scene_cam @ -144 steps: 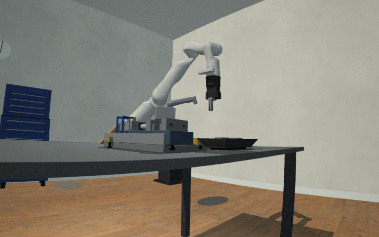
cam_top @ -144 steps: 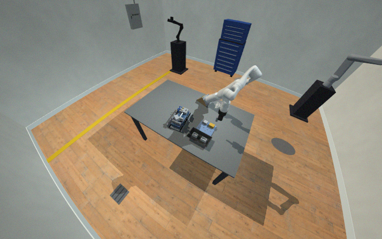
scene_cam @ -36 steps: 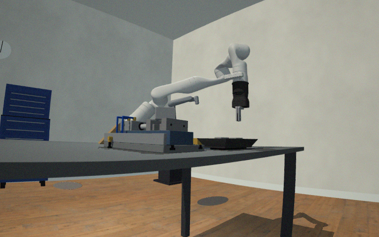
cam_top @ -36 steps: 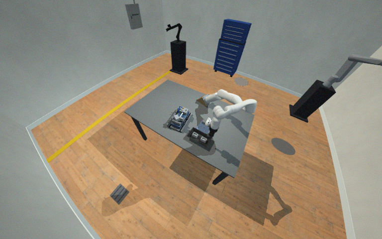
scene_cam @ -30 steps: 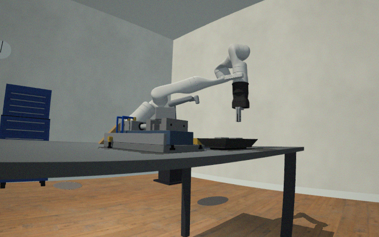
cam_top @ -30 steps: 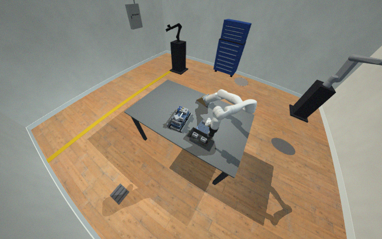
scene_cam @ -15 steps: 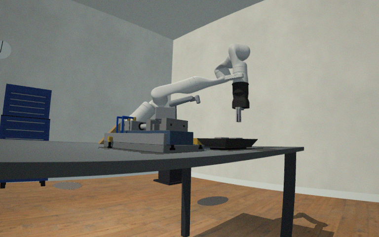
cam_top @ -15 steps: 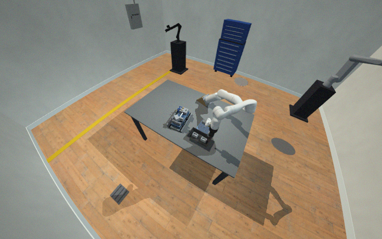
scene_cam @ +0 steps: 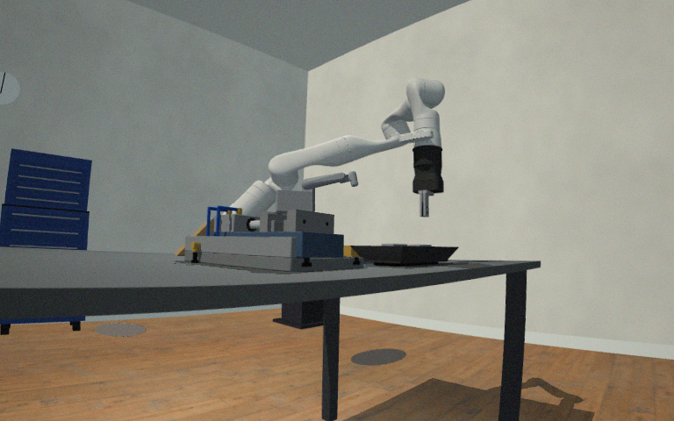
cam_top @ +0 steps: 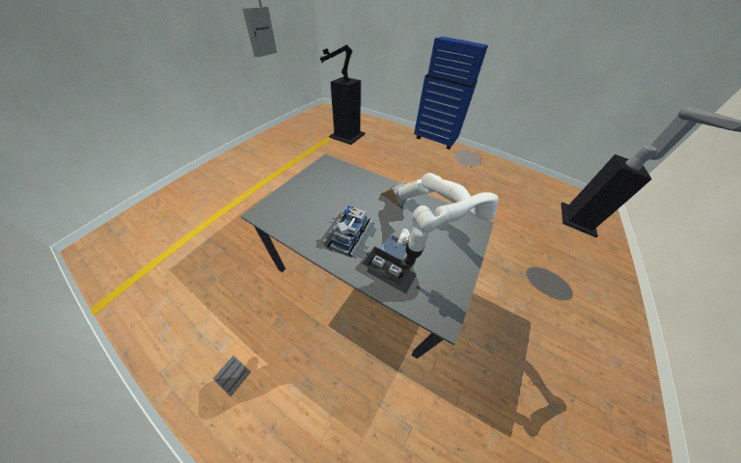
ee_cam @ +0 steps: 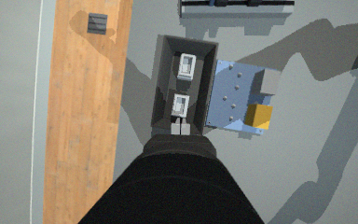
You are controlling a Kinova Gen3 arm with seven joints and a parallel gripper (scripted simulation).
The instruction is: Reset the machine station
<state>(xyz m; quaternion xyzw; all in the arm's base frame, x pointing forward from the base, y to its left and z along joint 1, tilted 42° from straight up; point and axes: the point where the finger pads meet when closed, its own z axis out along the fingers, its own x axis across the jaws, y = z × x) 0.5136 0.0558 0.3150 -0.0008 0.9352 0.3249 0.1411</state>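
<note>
The gray blank lies 39 cm to the right of my hand, 3 cm behind it and 2 cm below it. Round my hand: yellow brass blank 21 cm behind, 11 cm below, 3 cm to the right.
</note>
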